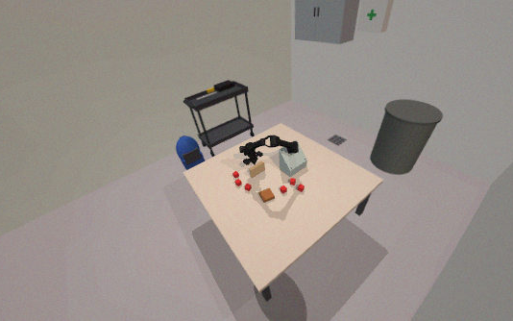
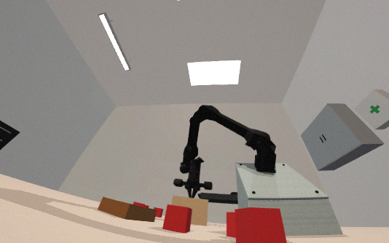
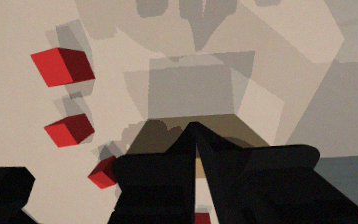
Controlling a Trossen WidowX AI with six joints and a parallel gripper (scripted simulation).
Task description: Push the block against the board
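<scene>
Now: gripper tip 1 cm past the board, 4 cm to the right of it and 3 cm above it. From my gripper tip the other things lie so: square block 6 cm ahead, 32 cm to the left, 7 cm below.
</scene>
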